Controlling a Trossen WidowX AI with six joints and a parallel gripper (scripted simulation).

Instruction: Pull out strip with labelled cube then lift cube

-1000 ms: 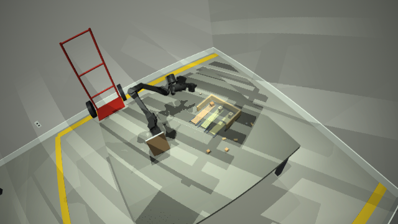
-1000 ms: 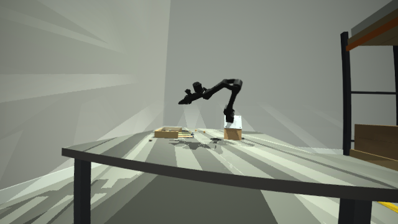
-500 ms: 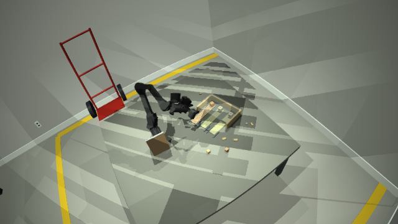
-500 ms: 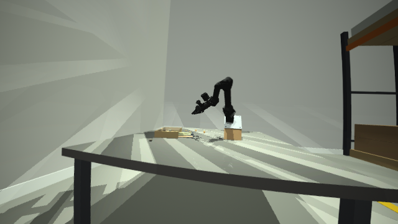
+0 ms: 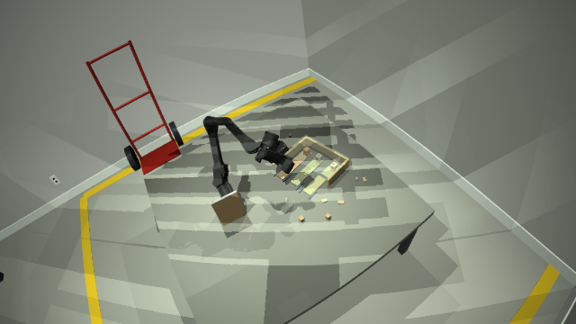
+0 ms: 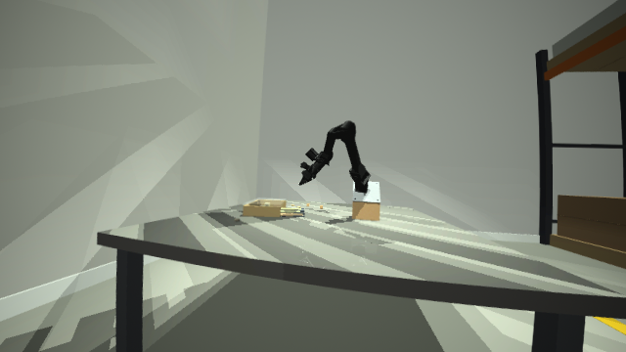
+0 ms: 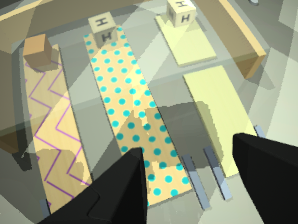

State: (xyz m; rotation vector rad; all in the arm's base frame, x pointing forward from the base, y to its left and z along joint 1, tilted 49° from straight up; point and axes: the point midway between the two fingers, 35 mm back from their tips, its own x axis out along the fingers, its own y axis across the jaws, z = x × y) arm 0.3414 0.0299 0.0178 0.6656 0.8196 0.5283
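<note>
Right now the pale strip is 17 cm below my gripper tip, 9 cm ahead of it and 7 cm to the right of it.
</note>
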